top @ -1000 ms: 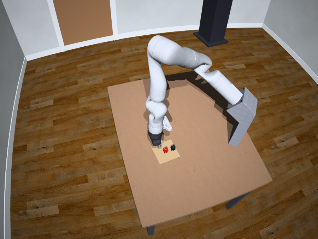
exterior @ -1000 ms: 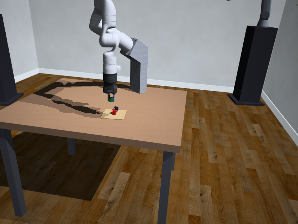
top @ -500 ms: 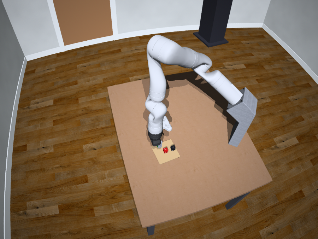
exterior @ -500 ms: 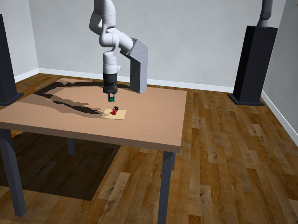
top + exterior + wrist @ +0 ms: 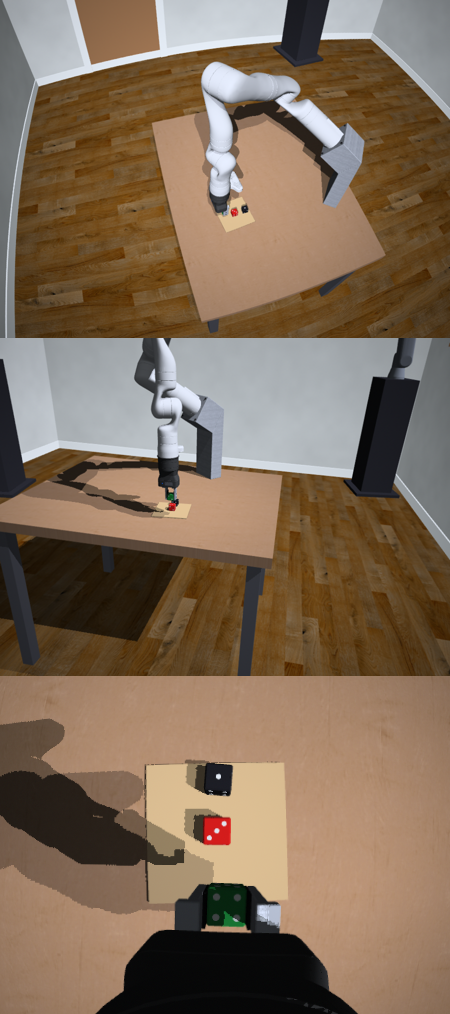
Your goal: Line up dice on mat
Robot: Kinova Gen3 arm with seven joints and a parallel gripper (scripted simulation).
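My hand is 80 mm above the red die and 50 mm past it. Also, from my hand: green die 10 mm below; tan mat 90 mm below, 50 mm behind; black die 100 mm behind, 80 mm below.
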